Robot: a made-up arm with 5 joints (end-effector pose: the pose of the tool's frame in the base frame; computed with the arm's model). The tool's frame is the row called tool.
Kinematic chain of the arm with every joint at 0, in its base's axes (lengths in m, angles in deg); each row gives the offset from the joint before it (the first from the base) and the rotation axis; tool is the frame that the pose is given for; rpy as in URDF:
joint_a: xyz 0 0.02 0.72 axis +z
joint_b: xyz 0.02 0.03 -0.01 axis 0 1 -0.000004
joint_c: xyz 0.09 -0.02 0.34 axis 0 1 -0.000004
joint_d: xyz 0.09 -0.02 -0.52 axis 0 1 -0.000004
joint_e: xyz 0.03 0.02 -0.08 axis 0 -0.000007 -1
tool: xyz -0.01 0.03 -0.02 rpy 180 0 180
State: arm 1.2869 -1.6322 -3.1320 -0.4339 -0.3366
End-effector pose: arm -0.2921 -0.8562 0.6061 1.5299 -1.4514 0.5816
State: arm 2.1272 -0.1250 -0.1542 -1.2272 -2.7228
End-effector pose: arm -0.1921 0.3695 0.6040 -1.0869 -1.2478 -0.4552
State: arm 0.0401 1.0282 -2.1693 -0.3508 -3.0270
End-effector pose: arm 0.9705 0.0380 0.7022 -2.2318 0.0832 -2.0576
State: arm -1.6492 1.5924 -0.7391 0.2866 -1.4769
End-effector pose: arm 0.0080 0.0854 0.1619 -0.2270 -2.6282 -1.6906
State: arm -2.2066 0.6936 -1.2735 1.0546 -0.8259
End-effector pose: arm -0.3509 -0.4942 0.4388 -1.9288 -2.3353 -0.7316
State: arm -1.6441 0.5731 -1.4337 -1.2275 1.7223
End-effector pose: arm -0.0425 -0.7686 0.7787 1.0471 -0.1182 0.0708
